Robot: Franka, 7 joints.
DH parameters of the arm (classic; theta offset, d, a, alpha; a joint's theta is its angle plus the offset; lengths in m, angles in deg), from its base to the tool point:
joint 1: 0 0.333 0 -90
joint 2: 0 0 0 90
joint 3: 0 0.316 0.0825 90
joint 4: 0 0 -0.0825 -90
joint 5: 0 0.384 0 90
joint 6: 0 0 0.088 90
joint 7: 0 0.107 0 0
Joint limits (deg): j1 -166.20..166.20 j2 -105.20..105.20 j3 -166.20..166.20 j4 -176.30..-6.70 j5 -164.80..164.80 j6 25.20..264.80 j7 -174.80..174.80
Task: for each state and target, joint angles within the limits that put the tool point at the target. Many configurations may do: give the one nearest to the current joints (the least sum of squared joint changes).
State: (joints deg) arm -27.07 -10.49 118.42 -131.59 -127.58 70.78 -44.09
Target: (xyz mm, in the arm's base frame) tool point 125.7 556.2 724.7
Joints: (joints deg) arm -31.66 -6.43 113.62 -99.51 -134.84 77.07 -44.09
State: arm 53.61 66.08 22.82 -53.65 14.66 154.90 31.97
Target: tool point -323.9 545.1 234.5
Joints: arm 70.27 46.95 54.09 -106.56 14.98 132.13 31.97
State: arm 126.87 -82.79 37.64 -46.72 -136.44 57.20 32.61
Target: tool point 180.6 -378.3 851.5
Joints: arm 129.89 -72.72 32.39 -75.70 -119.89 30.39 32.61
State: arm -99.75 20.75 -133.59 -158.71 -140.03 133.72 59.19
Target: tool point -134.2 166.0 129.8
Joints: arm -98.05 -2.83 -133.03 -174.82 -140.03 136.00 59.19
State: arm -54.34 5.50 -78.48 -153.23 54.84 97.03 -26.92
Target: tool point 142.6 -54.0 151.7
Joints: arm -17.80 10.66 -34.48 -175.35 63.91 89.15 -26.92
